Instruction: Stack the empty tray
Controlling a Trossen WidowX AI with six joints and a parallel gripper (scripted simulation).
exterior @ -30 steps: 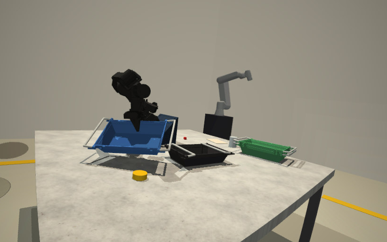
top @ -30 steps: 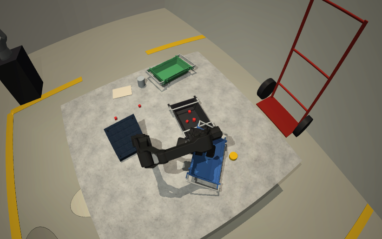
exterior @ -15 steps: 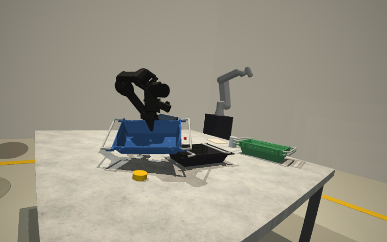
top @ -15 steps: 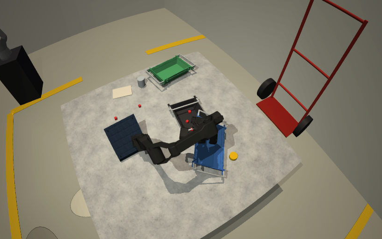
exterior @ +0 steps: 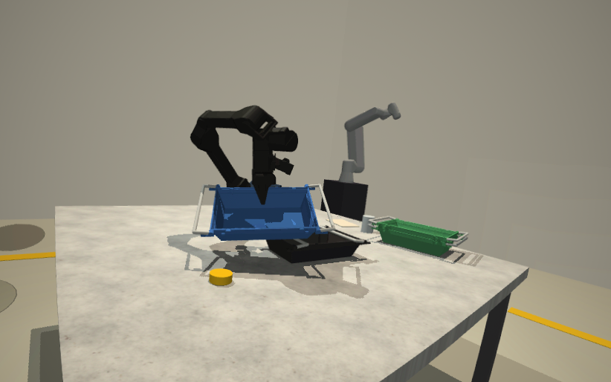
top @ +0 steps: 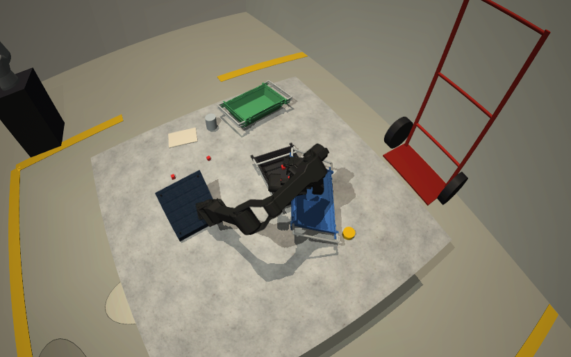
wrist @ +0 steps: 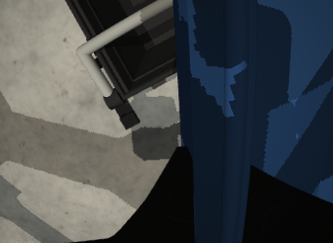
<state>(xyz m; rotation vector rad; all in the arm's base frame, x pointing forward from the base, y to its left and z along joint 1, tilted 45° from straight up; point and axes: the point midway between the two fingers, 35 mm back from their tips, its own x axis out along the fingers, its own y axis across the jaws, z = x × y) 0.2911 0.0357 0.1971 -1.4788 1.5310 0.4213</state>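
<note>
Now: gripper tip 7 cm short of the blue tray and 3 cm to the left of it. From my gripper tip the other things lie so: beige card: 60 cm to the left, 32 cm behind, 14 cm below; grey cylinder: 61 cm to the left, 15 cm behind, 11 cm below; yellow disc: 18 cm to the right, 18 cm ahead, 13 cm below.
</note>
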